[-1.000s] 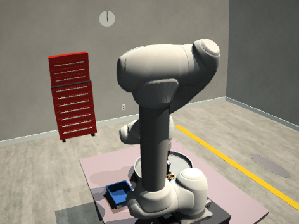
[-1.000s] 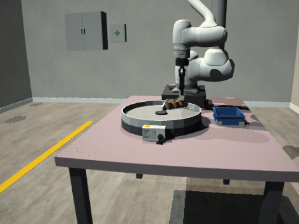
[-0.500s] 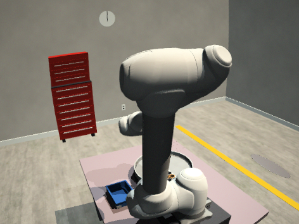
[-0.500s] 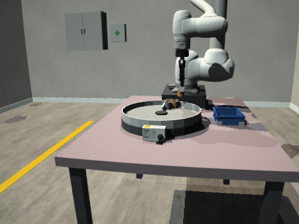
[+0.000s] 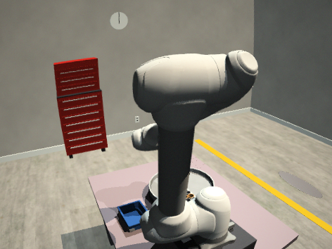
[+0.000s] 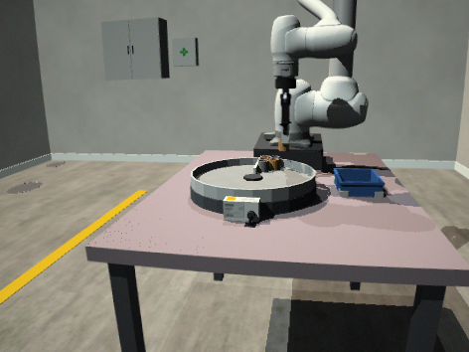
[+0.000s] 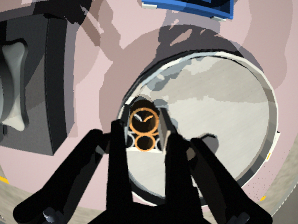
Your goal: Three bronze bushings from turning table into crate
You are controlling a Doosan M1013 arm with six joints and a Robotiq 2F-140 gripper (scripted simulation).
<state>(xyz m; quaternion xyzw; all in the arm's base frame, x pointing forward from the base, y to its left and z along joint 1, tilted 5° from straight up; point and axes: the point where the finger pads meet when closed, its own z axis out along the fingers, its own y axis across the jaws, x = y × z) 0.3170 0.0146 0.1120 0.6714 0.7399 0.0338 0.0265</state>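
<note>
Right now the blue crate is 4 cm ahead of my hand, 27 cm to the left of it and 16 cm below it.
</note>
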